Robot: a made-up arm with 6 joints. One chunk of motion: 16 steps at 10 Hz.
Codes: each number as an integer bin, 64 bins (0 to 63) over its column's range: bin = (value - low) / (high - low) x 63, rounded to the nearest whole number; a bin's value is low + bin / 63 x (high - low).
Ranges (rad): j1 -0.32..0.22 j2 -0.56..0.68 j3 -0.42..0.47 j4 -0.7..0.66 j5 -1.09..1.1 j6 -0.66..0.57
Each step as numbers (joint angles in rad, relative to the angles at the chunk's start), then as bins.
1 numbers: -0.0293 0.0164 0.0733 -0.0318 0.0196 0.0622
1 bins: 34 29 35 31 32 37
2 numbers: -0.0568 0.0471 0.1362 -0.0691 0.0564 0.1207
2 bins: 31 31 39 29 33 40
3 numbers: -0.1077 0.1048 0.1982 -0.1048 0.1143 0.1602
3 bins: 25 34 44 28 35 42
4 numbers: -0.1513 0.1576 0.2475 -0.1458 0.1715 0.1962
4 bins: 20 36 47 26 36 44
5 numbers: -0.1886 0.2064 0.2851 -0.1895 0.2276 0.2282
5 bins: 15 39 50 24 38 45
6 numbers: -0.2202 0.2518 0.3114 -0.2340 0.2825 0.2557
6 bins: 12 41 52 22 39 47
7 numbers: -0.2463 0.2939 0.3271 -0.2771 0.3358 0.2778
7 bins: 9 43 53 20 41 48
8 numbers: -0.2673 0.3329 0.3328 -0.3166 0.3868 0.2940
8 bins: 6 45 53 18 42 49
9 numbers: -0.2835 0.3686 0.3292 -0.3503 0.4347 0.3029
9 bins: 4 47 53 16 44 49
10 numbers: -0.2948 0.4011 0.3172 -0.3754 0.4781 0.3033
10 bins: 3 49 52 15 45 49
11 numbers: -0.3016 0.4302 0.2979 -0.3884 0.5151 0.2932
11 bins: 2 50 51 14 46 49
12 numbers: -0.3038 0.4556 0.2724 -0.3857 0.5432 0.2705
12 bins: 2 52 49 15 47 48
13 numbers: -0.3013 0.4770 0.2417 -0.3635 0.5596 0.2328
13 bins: 2 53 47 16 47 46
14 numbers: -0.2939 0.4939 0.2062 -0.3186 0.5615 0.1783
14 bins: 3 54 44 18 48 43
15 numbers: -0.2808 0.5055 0.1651 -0.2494 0.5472 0.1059
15 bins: 5 54 41 21 47 39
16 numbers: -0.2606 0.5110 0.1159 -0.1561 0.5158 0.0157
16 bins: 7 54 38 25 46 35
